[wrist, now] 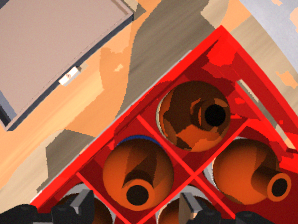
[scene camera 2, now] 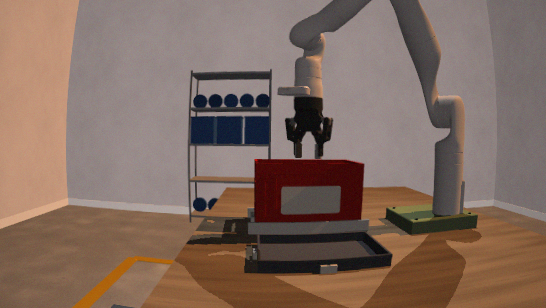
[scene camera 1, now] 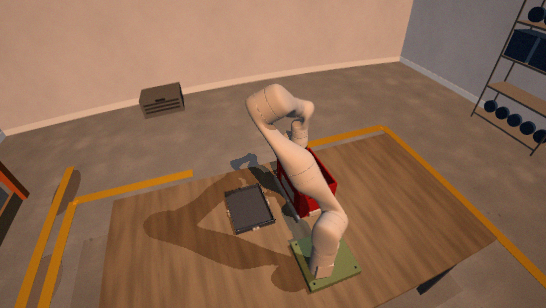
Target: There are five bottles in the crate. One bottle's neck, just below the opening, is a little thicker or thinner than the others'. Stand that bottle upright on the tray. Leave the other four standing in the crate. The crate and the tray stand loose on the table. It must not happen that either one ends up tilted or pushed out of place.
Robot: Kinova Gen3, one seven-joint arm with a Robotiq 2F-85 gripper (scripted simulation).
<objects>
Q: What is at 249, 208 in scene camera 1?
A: A dark tray.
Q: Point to a dark tray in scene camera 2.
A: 280, 253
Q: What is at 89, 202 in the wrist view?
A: My gripper.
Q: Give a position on a red crate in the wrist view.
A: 220, 60
</objects>
